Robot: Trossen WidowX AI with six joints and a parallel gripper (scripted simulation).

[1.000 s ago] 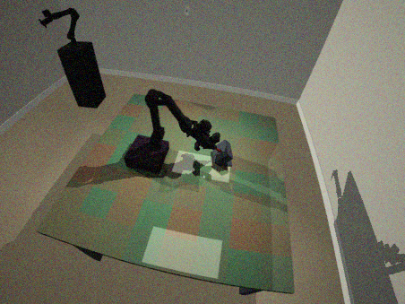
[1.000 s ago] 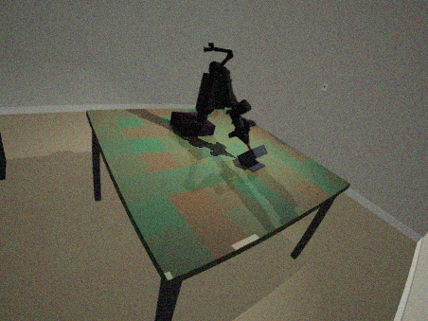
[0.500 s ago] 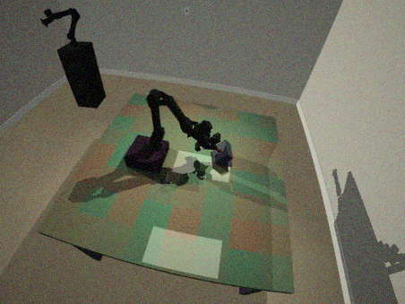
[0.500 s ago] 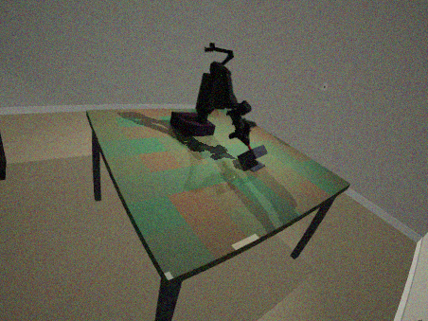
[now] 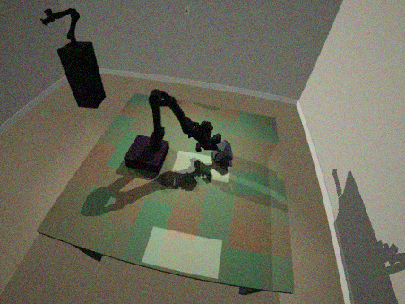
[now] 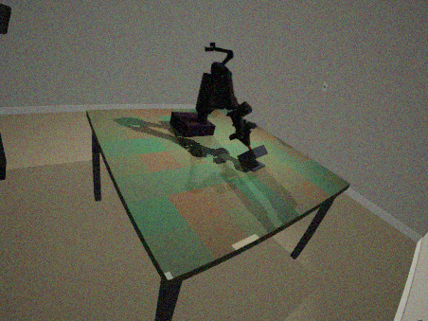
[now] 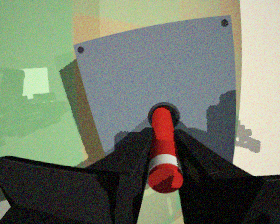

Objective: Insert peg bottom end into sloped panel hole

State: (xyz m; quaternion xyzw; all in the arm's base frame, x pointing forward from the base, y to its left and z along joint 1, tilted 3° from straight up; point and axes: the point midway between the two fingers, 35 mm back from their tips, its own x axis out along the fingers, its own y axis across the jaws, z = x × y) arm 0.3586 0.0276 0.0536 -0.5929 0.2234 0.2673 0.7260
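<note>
Now: the grey-blue sloped panel 4 cm ahead of my gripper tip, 3 cm below it and 1 cm to the left of it. From my gripper tip the other things lie so: red round peg: 1 cm behind, 1 cm above.
</note>
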